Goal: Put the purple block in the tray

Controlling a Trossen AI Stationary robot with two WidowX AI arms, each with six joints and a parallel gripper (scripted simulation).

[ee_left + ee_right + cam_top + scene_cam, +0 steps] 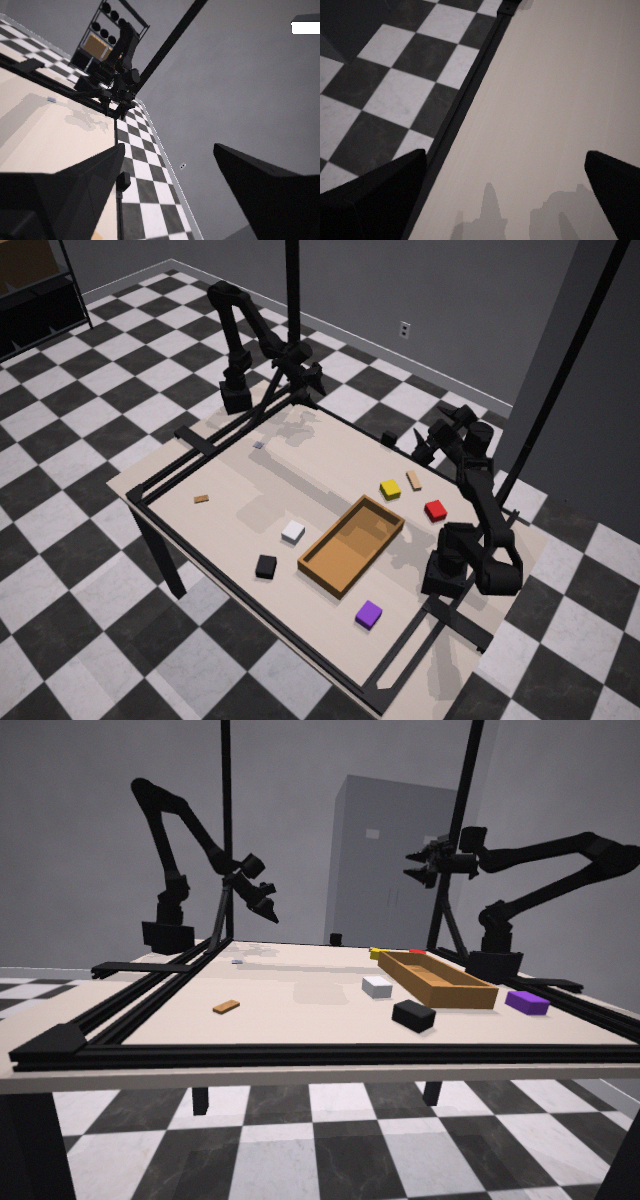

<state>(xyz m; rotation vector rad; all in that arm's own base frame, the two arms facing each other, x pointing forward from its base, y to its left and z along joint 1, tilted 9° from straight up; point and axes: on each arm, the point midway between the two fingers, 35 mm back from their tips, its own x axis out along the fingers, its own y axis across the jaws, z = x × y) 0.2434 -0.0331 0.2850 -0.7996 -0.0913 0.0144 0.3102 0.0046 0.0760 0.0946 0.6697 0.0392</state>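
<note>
Right now the purple block is 370 mm ahead of my left hand, 180 mm to the left of it and 320 mm below it. Also, from my left hand: yellow block: 20 mm ahead, 80 mm to the right, 320 mm below; tan strip: 80 mm behind, 60 mm to the right, 330 mm below; red block: 20 mm behind, 70 mm to the left, 320 mm below.
</note>
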